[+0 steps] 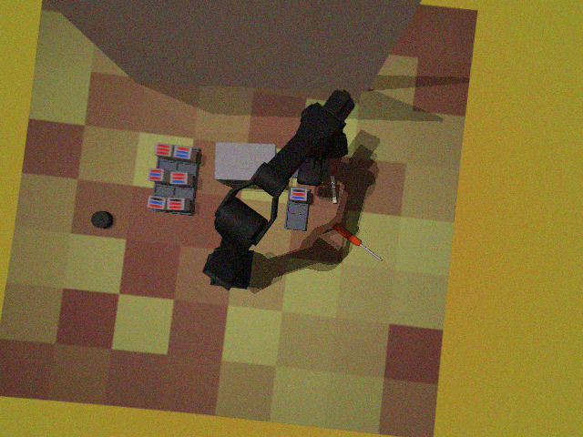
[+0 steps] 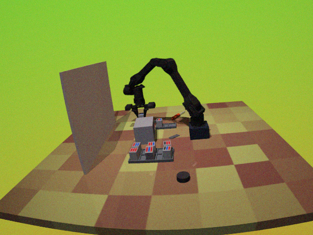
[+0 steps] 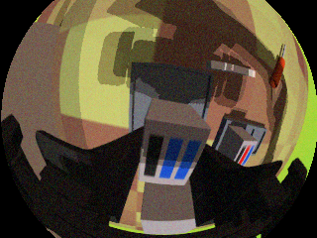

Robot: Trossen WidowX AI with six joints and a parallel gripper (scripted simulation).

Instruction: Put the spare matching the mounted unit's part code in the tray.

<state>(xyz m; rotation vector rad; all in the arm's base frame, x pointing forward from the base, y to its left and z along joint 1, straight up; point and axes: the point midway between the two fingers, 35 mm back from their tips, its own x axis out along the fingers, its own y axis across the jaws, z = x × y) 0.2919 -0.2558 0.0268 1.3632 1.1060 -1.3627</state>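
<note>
Right now the dark grey tray is 50 mm below my gripper tip. From my gripper tip the other things lie so: plain grey box (10 mm behind, 190 mm to the left); dark flat piece (160 mm behind, 220 mm to the left, 50 mm below); white stick (90 mm behind, 60 mm to the right, 50 mm below).
</note>
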